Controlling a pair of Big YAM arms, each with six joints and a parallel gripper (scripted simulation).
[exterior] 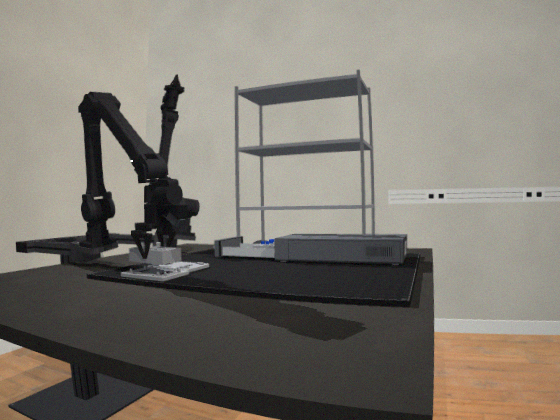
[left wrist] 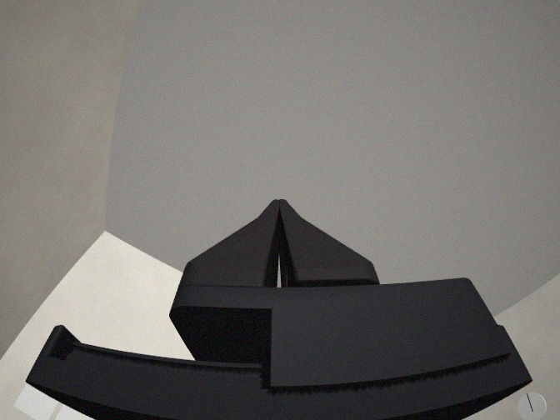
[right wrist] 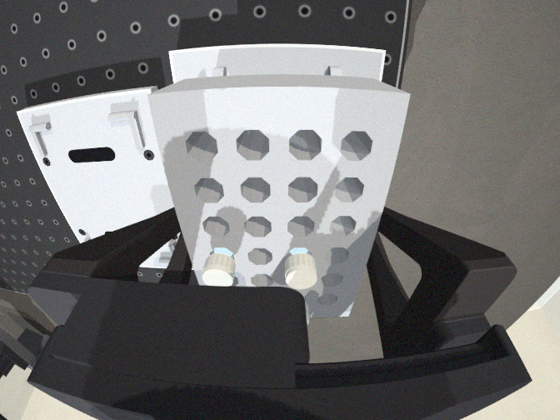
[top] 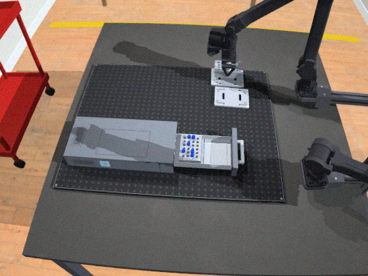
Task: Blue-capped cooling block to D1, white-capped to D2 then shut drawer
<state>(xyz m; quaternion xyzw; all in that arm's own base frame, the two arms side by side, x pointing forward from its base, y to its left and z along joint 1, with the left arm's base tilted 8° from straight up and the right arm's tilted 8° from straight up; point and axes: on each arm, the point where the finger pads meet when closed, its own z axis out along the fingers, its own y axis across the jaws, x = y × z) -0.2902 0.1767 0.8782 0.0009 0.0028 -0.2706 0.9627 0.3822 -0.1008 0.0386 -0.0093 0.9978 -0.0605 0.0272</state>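
The slot D2 lies 10 mm behind my right hand and 60 mm below it. Also, from my right hand: cooler COLD: 210 mm ahead, 500 mm to the left, 20 mm below; slot D1: 40 mm behind, 140 mm to the left, 60 mm below; perforated deck: 210 mm ahead, 320 mm to the left, 70 mm below.
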